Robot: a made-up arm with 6 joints.
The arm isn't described. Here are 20 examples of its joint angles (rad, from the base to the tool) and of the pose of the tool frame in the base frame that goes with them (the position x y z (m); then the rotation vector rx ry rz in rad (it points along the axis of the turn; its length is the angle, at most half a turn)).
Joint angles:
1: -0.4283 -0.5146 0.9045 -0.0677 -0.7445 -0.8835
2: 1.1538 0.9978 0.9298 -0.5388 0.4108 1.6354
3: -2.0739 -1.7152 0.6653 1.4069 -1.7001 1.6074
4: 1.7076 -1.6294 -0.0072 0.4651 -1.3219 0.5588
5: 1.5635 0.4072 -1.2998 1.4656 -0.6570 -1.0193
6: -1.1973 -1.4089 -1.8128 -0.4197 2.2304 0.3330
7: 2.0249 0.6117 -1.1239 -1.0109 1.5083 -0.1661
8: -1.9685 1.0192 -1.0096 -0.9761 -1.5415 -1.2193
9: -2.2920 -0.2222 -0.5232 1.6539 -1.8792 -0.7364
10: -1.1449 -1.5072 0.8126 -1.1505 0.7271 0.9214
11: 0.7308 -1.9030 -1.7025 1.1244 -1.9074 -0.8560
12: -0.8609 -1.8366 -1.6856 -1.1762 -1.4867 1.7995
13: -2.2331 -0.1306 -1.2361 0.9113 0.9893 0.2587
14: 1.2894 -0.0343 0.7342 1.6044 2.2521 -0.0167
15: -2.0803 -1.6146 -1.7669 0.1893 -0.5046 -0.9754
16: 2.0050 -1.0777 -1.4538 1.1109 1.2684 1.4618
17: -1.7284 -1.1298 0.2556 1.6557 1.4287 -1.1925
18: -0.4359 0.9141 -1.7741 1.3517 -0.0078 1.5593
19: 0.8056 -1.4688 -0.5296 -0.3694 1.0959 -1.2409
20: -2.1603 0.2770 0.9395 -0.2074 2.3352 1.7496
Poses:
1: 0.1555 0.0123 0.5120 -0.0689 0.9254 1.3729
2: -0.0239 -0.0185 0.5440 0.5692 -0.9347 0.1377
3: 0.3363 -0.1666 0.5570 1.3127 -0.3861 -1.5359
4: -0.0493 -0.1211 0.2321 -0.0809 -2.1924 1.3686
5: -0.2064 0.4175 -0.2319 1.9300 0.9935 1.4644
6: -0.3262 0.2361 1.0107 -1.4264 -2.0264 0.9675
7: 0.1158 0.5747 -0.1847 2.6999 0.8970 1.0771
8: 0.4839 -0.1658 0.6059 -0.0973 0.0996 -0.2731
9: 0.6687 0.2245 0.2369 -0.3990 1.7931 2.3042
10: 0.2498 -0.1627 0.6086 1.6712 -0.1922 -0.3100
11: -0.4909 0.0379 0.4444 -0.9984 -0.1635 -1.1071
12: -0.0116 -0.0824 0.5280 0.8699 0.6790 -1.1637
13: 0.8720 0.0292 0.9847 0.2384 -0.6587 1.1142
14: 0.1844 0.3207 -0.1324 -0.1221 1.0785 1.7286
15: 0.8430 0.3271 0.7136 -2.3193 1.3904 1.1864
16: 0.6850 -0.0145 -0.0230 1.2934 -0.0081 0.2401
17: 0.1259 0.4801 0.9967 -1.8320 0.0636 -2.1324
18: -0.2818 0.3068 1.1416 -1.0859 -0.2033 -2.9183
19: -0.5799 -0.0342 -0.0097 -0.4802 -0.9240 -1.6194
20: 1.0130 0.2067 0.7302 0.3587 0.0557 0.4088
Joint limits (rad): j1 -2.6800..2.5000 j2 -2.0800..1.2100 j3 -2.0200..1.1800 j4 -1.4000..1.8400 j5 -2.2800..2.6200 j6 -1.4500..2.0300
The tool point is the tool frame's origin. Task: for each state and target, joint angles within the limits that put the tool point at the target. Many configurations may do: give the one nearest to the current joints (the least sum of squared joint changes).
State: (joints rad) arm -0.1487 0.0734 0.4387 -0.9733 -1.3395 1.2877
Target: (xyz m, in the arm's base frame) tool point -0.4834 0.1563 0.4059
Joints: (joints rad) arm -0.0902 0.1626 0.4583 -1.1720 -1.5598 1.2869
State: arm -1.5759 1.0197 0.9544 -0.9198 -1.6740 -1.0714
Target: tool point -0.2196 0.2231 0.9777
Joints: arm -0.9815 0.9178 1.0039 -0.8433 -1.6033 -1.0749
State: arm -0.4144 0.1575 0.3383 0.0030 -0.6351 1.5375
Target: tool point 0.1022 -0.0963 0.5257
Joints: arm -0.3371 -0.1883 1.1523 -0.1334 -0.3383 1.4722
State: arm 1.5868 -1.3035 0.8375 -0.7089 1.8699 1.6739
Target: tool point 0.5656 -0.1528 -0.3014
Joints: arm 2.1988 -1.0053 0.5922 -0.4894 2.0552 1.6709
